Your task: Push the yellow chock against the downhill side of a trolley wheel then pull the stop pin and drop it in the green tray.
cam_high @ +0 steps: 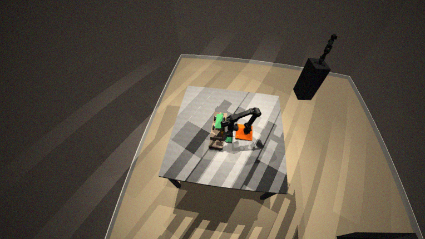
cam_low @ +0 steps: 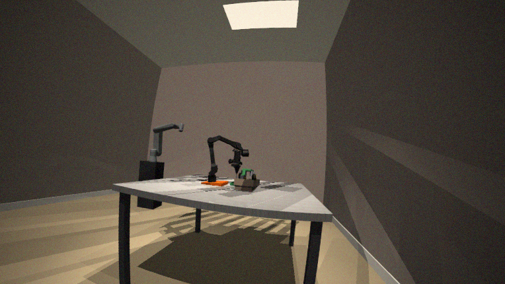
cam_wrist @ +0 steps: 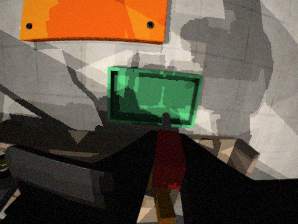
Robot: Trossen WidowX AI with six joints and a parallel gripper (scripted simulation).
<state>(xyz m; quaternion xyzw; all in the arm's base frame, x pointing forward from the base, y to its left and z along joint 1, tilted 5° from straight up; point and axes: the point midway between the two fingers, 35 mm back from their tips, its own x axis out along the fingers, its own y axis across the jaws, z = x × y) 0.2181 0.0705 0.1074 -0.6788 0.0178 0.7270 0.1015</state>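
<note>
Right now the green tray is 1 cm behind my gripper tip, 1 cm to the right of it and 11 cm below it. From my gripper tip the other things lie so: red-headed stop pin right at my gripper tip; then yellow chock 8 cm ahead, 3 cm to the right, 3 cm below; then green trolley 11 cm ahead, 14 cm to the right.
</note>
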